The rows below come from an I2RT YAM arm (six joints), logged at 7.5 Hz.
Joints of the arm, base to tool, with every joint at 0 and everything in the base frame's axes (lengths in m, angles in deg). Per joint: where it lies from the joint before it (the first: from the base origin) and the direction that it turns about. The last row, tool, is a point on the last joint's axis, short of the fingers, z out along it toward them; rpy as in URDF.
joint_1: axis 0 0 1 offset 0.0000 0.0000 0.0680
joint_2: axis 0 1 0 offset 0.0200 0.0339 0.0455
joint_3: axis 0 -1 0 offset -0.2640 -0.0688 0.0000
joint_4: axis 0 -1 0 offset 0.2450 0.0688 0.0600
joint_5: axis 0 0 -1 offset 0.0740 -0.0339 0.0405
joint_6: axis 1 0 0 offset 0.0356 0.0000 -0.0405
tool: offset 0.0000 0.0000 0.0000 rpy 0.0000 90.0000 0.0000
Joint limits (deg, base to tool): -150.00..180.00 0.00..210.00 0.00..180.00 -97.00..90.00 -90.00..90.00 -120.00..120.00
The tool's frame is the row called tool.
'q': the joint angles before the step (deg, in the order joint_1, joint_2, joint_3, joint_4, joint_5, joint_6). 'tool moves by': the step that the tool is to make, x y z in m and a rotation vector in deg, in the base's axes. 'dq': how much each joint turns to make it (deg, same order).
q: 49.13, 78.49, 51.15, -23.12, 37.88, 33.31
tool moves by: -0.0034, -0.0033, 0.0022, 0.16, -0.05, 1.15
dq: 0.01, -1.49, -0.79, 0.10, -0.79, -1.05
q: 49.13, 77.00, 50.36, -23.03, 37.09, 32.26
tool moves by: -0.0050, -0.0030, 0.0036, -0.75, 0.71, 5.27
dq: 0.01, -2.20, -1.05, 0.61, -3.50, -4.81
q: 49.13, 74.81, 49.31, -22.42, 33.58, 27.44
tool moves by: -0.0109, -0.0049, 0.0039, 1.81, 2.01, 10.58
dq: 0.00, -4.21, -2.47, 1.51, -9.28, -6.60
